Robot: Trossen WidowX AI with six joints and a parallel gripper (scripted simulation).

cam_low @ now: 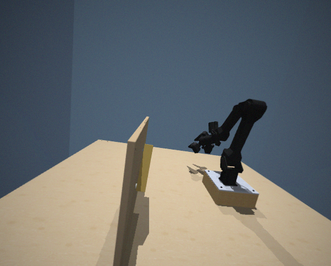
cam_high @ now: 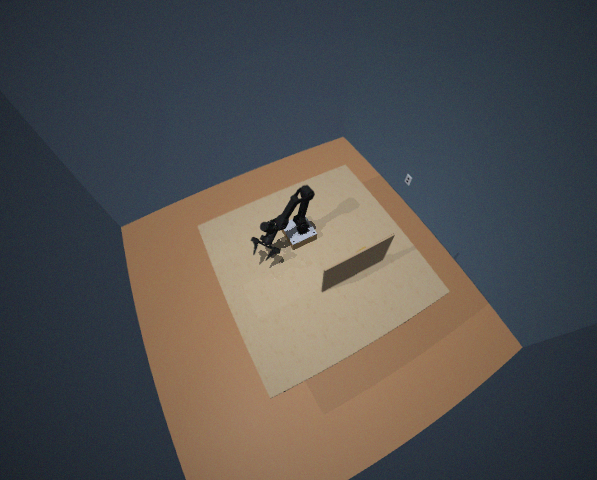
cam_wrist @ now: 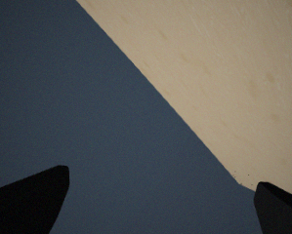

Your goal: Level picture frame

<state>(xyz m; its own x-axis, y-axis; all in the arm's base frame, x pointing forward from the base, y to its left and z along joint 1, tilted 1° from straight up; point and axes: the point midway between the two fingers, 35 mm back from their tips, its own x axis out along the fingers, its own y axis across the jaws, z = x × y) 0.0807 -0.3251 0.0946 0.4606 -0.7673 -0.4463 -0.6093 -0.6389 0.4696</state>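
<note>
My gripper tip is 500 mm to the right of the picture frame, 310 mm short of it and 20 mm below it. The rest, counted from my gripper tip: wooden wall panel 490 mm to the left, 320 mm ahead, 10 mm above.
</note>
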